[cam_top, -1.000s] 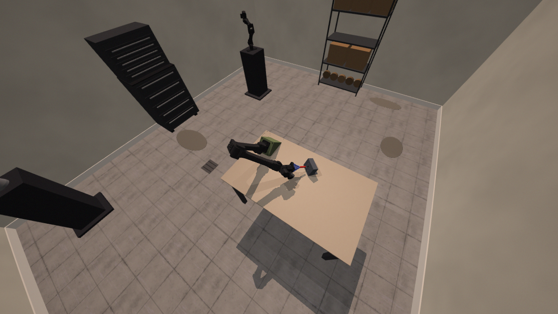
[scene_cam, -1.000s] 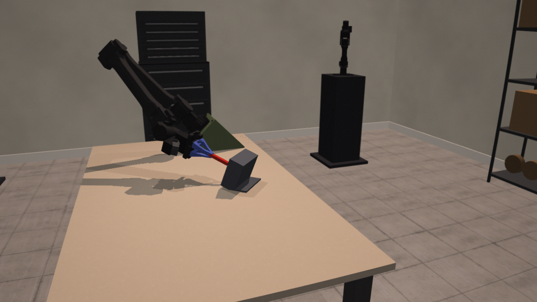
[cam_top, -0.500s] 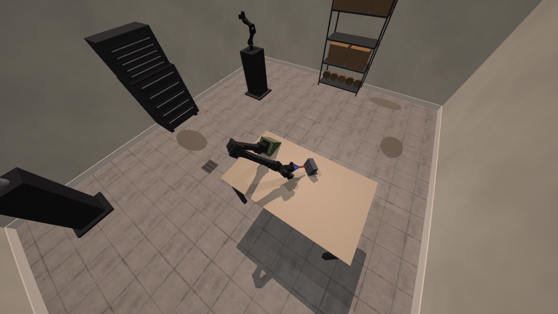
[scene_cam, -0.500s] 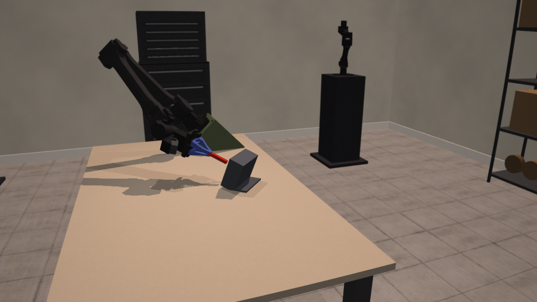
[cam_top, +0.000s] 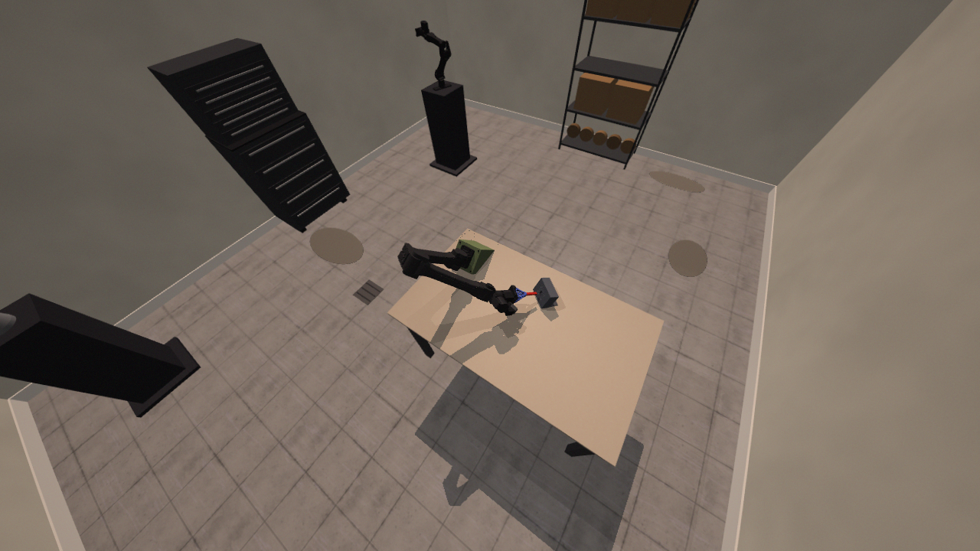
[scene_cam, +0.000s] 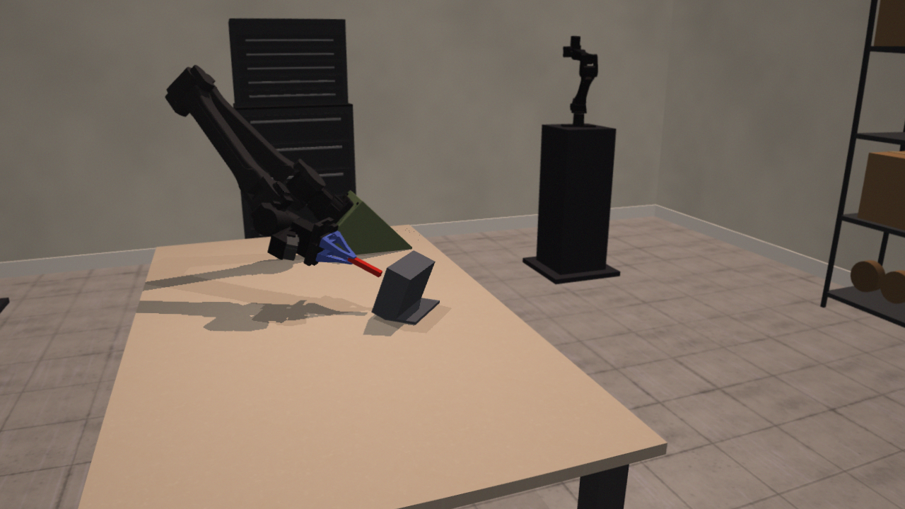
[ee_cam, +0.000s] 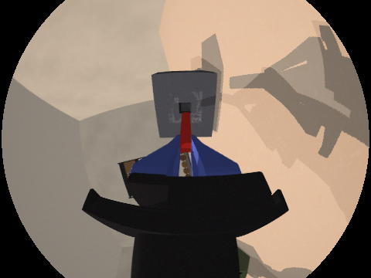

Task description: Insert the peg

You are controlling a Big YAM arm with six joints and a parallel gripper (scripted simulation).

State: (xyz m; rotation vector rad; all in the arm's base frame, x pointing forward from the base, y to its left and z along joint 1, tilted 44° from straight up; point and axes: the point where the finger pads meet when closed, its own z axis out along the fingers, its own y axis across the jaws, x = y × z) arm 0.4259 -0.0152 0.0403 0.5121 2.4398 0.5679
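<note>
Right now the flat base plate is 10 cm ahead of my hand, 12 cm to the left of it and 10 cm below it. Also, from my hand: red peg 2 cm ahead, 3 cm to the left, 1 cm below.
</note>
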